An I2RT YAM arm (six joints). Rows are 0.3 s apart.
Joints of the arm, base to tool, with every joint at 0 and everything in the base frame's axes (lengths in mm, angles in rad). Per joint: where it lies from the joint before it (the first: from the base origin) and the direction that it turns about. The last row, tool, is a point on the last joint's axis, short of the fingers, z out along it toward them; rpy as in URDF.
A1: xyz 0 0 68 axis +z
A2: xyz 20 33.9 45.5 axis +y
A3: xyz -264 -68.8 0 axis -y
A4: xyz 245 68.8 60 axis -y
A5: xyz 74 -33.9 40.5 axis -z
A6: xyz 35.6 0 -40.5 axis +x
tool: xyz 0 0 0 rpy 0 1.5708 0
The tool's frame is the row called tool.
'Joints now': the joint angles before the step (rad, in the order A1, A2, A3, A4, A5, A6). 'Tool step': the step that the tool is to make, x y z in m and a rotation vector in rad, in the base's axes. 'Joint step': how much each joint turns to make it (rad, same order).
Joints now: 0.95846 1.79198 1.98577 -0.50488 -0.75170 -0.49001
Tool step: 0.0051 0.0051 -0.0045 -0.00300 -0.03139 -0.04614
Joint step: 0.00039 0.01606 0.00023 0.02078 0.05266 -0.01602
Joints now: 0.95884 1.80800 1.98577 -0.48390 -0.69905 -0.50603
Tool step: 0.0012 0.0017 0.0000 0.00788 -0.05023 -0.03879
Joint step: 0.00345 -0.00013 -0.00597 0.02300 0.05113 -0.02898
